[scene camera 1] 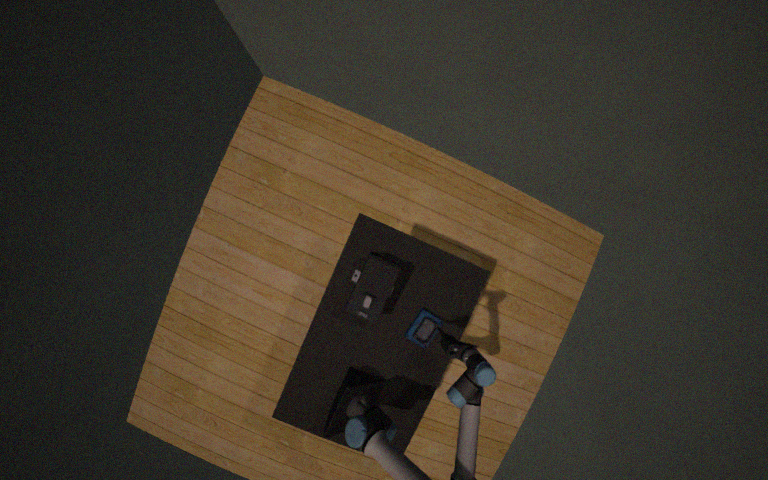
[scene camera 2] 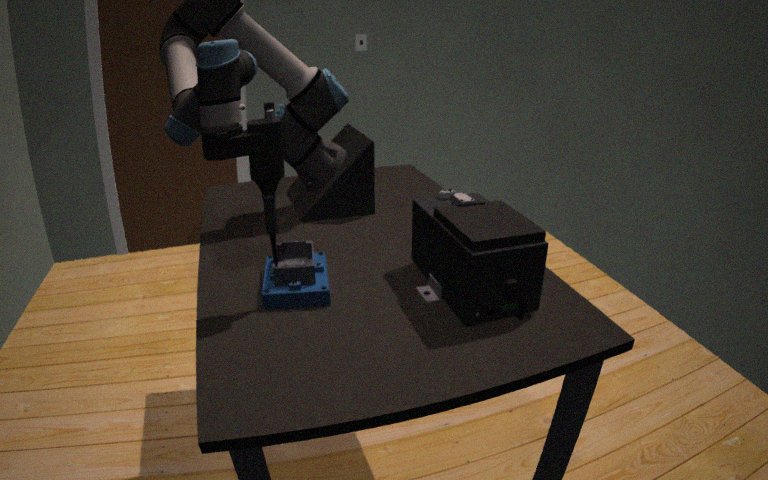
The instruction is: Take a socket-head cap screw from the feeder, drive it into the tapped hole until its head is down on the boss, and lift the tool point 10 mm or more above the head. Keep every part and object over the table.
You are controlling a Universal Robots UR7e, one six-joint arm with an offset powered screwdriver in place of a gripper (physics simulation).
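My screwdriver tool [scene camera 1: 440, 331] [scene camera 2: 275, 262] points down, its thin tip at the left edge of a grey open-topped box part [scene camera 1: 426, 330] [scene camera 2: 294, 275]. The part sits in a blue fixture [scene camera 2: 296, 300] on the table. The tip seems to touch or nearly touch the part's left corner; the tapped hole and boss are too small and dark to make out. I cannot tell whether a screw is on the tip. The black screw feeder [scene camera 1: 380, 276] [scene camera 2: 501, 277] stands apart from the fixture, on its right in the scene camera 2 view; no screw can be made out on it.
A dark wedge-shaped mount [scene camera 2: 356, 183] carries the arm's base at the back of the dark table [scene camera 1: 334, 333] [scene camera 2: 317, 367]. A small light bracket [scene camera 1: 355, 276] [scene camera 2: 428, 292] sticks out beside the feeder. The arm's elbow and wrist hang beyond the table's edge.
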